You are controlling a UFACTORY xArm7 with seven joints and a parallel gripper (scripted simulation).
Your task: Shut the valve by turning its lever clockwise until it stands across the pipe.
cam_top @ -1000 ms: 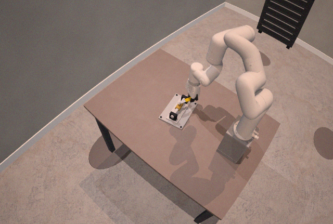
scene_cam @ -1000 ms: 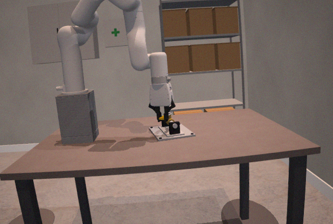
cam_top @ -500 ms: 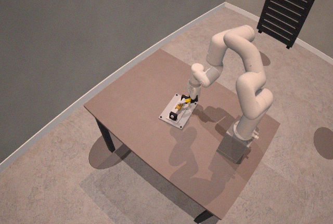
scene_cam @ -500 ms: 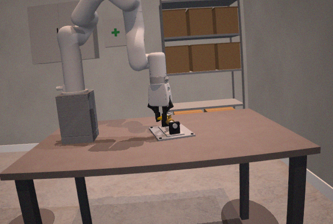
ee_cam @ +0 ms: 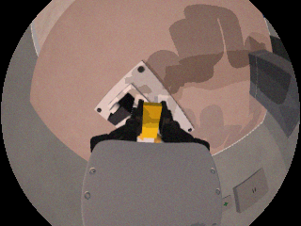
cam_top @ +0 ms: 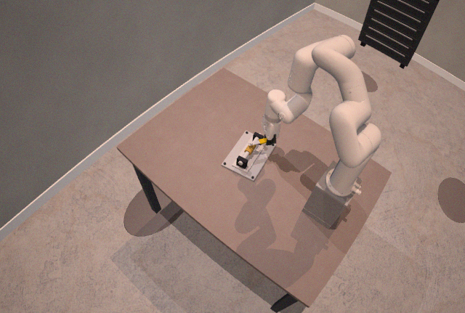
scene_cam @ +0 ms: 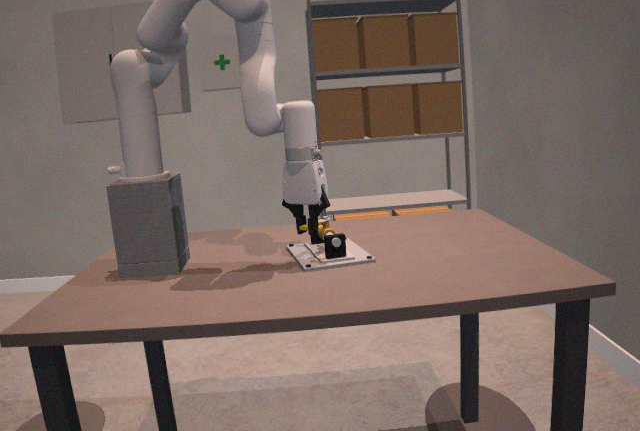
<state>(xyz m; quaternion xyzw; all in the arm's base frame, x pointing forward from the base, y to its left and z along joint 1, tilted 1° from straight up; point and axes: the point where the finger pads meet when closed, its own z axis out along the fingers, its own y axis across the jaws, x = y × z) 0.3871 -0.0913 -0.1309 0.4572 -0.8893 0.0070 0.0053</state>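
My gripper is now 4 cm to the right of the yellow lever and 3 cm short of it. Also, from my hand: baseplate: 9 cm below, 7 cm to the left, 5 cm ahead.
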